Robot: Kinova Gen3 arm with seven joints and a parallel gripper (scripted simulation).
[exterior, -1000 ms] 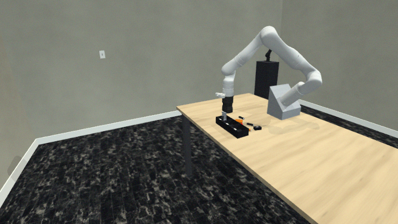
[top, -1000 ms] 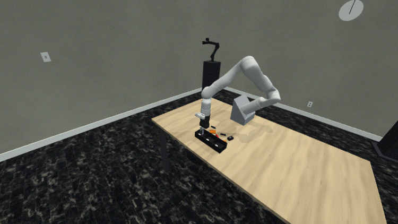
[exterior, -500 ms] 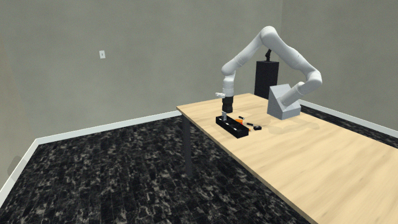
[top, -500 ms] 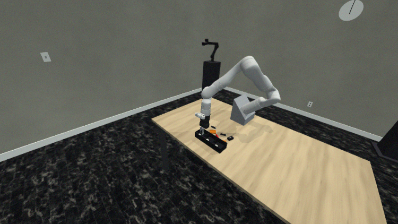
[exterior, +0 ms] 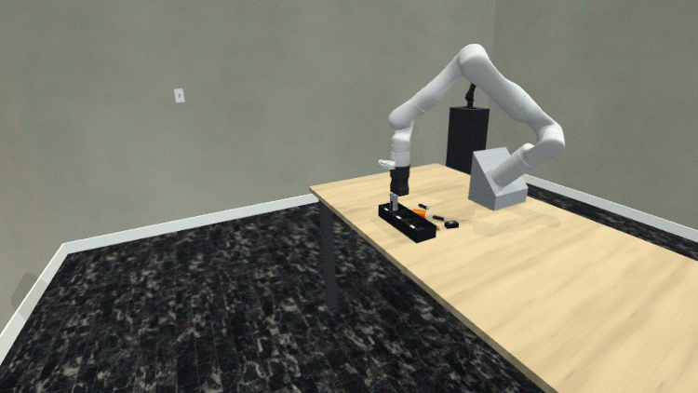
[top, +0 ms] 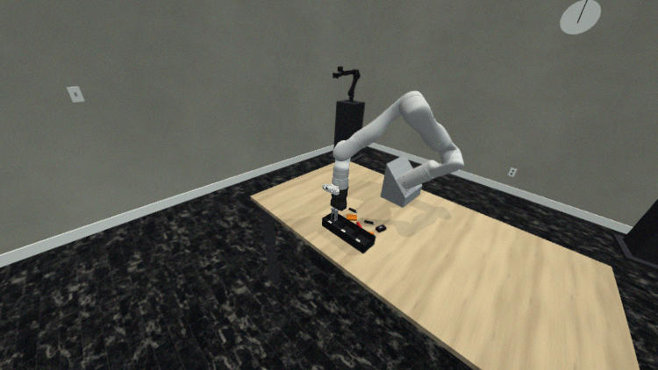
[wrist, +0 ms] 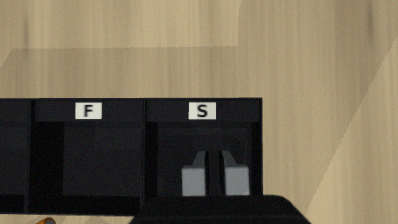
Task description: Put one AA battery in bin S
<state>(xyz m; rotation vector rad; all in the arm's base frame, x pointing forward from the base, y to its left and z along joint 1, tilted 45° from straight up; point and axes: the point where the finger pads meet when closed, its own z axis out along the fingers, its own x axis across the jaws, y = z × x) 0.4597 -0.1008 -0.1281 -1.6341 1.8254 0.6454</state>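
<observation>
My hand is 2 cm short of the black bin marked S, 9 cm to the right of it and 2 cm above it. The rest, counted from my hand: black AA battery: 15 cm behind, 1 cm to the left, 4 cm below; then red AA battery: 7 cm behind, 11 cm to the left, 4 cm below; then orange block: 10 cm behind, 4 cm to the left, 4 cm below.
</observation>
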